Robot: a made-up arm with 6 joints.
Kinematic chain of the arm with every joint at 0, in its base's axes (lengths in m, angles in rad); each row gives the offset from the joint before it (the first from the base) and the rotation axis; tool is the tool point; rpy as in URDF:
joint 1: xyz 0 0 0.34 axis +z
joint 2: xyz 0 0 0 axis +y
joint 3: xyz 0.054 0 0.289 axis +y
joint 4: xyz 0.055 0 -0.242 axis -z
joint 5: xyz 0 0 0 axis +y
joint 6: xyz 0.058 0 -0.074 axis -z
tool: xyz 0 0 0 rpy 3.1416 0 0
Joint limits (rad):
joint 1: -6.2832..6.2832
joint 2: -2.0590..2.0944
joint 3: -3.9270..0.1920
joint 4: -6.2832..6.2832
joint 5: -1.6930..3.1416
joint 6: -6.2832..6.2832
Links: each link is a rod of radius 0.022 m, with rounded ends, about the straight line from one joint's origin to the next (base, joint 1, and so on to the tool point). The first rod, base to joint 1, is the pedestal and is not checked.
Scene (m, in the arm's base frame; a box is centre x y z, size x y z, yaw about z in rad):
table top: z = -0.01
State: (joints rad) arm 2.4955 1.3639 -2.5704 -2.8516 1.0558 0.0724
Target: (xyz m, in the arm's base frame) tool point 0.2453 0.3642 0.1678
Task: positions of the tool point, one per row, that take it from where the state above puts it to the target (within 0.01 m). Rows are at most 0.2 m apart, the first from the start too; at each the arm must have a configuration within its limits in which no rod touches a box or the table.
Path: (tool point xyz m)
1: -0.3811 0.4928 0.2799
2: -0.2393 0.5536 0.2491
3: -0.0901 0.5669 0.2213
4: 0.0496 0.5341 0.1979
5: 0.1651 0.4625 0.1798
6: 0.2453 0.3642 0.1678

